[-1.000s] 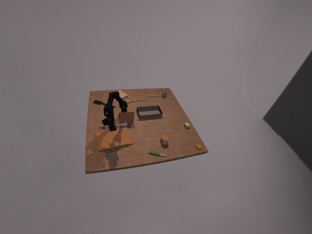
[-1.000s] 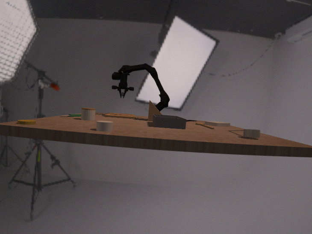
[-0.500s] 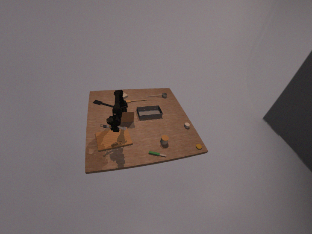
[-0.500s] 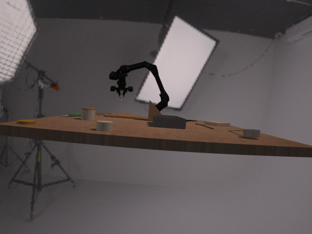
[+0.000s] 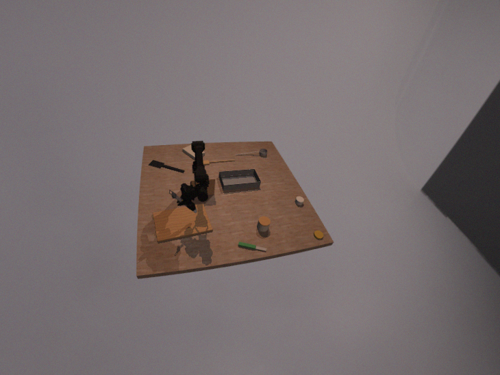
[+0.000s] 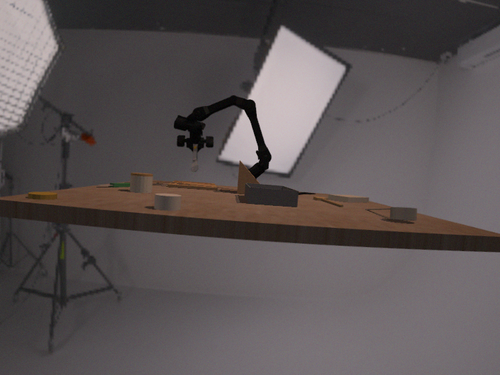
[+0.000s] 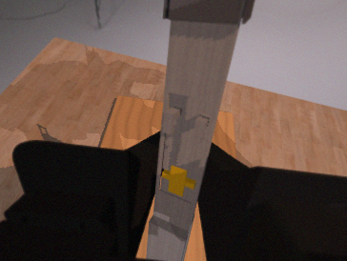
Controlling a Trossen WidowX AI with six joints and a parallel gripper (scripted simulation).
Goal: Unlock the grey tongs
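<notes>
Now: the yellow lock piece 3 cm ahead of my gripper tip and 3 cm above it. Also, from my gripper tip: wooden board: 2 cm ahead, 1 cm to the left, 18 cm below; cork-topped jar: 56 cm ahead, 9 cm to the right, 15 cm below; green-handled tool: 45 cm ahead, 24 cm to the right, 18 cm below.
</notes>
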